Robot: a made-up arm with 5 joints. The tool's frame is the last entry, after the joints. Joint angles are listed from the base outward. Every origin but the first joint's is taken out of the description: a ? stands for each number. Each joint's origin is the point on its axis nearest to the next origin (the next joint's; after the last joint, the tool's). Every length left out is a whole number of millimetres.
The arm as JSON. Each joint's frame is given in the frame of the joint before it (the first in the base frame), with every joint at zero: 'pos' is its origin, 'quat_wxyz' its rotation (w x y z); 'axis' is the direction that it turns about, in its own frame. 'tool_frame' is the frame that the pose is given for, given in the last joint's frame.
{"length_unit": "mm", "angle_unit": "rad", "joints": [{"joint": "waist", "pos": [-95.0, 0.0, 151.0], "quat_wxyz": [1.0, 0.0, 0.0, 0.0], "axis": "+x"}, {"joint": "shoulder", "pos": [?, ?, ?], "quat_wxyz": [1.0, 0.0, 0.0, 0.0], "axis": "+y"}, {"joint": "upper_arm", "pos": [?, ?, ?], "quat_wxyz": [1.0, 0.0, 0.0, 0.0], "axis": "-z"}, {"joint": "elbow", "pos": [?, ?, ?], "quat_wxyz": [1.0, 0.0, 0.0, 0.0], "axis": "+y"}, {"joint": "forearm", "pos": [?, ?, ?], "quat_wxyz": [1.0, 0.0, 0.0, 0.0], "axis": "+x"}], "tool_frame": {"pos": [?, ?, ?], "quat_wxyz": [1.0, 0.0, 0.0, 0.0]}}
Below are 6 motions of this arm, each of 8 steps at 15 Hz.
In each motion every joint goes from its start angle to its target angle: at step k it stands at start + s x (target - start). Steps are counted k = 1, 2, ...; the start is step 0. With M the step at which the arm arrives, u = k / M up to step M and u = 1 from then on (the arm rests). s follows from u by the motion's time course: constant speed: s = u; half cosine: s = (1 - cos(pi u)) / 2; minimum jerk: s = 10 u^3 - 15 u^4 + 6 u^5.
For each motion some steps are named. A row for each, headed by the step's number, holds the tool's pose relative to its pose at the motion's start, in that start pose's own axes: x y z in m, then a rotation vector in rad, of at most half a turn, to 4 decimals.
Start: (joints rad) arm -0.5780 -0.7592 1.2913 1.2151 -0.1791
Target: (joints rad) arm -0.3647 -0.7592 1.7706 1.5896 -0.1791
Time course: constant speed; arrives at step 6
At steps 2, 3, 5, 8:
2: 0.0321 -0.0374 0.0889 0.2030 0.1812 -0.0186
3: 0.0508 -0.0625 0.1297 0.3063 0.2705 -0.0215
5: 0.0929 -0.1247 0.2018 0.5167 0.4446 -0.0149
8: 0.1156 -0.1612 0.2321 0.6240 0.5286 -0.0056

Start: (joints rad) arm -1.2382 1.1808 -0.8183 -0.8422 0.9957
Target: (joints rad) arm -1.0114 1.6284 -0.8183 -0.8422 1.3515
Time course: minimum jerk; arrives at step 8
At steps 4, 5, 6, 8:
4: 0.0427 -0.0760 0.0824 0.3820 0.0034 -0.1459
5: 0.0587 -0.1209 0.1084 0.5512 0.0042 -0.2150
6: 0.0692 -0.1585 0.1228 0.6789 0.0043 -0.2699
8: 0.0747 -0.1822 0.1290 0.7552 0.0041 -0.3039

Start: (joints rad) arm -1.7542 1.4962 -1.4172 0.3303 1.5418
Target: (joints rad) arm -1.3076 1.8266 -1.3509 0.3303 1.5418
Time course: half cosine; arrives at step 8
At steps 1, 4, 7, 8:
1: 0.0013 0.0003 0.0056 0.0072 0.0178 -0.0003
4: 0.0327 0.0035 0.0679 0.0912 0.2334 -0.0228
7: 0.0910 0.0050 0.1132 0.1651 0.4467 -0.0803
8: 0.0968 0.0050 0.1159 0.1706 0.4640 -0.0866

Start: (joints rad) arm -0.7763 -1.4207 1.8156 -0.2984 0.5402
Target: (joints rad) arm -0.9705 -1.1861 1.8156 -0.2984 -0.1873
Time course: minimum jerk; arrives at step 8
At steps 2, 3, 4, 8:
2: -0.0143 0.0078 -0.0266 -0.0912 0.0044 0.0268
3: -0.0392 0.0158 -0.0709 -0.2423 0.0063 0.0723
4: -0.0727 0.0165 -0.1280 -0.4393 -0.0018 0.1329
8: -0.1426 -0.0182 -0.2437 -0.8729 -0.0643 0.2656

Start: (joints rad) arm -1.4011 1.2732 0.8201 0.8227 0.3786
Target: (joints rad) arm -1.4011 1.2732 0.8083 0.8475 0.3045
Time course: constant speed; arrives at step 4
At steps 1, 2, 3, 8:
1: -0.0003 0.0009 -0.0046 -0.0207 0.0065 -0.0004
2: -0.0006 0.0016 -0.0092 -0.0414 0.0130 -0.0006
3: -0.0010 0.0023 -0.0138 -0.0621 0.0195 -0.0008
8: -0.0015 0.0029 -0.0185 -0.0828 0.0260 -0.0008

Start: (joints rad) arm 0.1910 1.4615 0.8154 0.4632 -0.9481
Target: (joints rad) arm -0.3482 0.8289 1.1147 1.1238 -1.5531
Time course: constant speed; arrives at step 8
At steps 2, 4, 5, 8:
2: -0.0093 -0.0657 -0.0128 0.0440 0.1271 -0.0291
4: -0.0376 -0.1218 -0.0306 0.1003 0.2202 -0.0341
5: -0.0581 -0.1451 -0.0408 0.1310 0.2513 -0.0310
8: -0.1394 -0.1897 -0.0748 0.2190 0.2759 -0.0172

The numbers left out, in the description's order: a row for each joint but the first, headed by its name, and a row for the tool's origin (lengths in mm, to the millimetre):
shoulder: 0.0 -83.0 -45.0
upper_arm: 111.0 0.0 297.0
elbow: 64.0 171.0 0.0
forearm: -33.0 0.0 -50.0
tool: 0.0 214.0 46.0

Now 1 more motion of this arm.
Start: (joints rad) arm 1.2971 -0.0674 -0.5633 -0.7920 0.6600
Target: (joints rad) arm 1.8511 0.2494 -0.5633 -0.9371 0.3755
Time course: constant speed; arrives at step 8
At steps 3, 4, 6, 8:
3: 0.0230 -0.0433 0.0441 0.0556 -0.1535 -0.1072
4: 0.0287 -0.0590 0.0581 0.0763 -0.2011 -0.1448
6: 0.0376 -0.0919 0.0845 0.1212 -0.2904 -0.2222
8: 0.0431 -0.1264 0.1083 0.1710 -0.3718 -0.3017

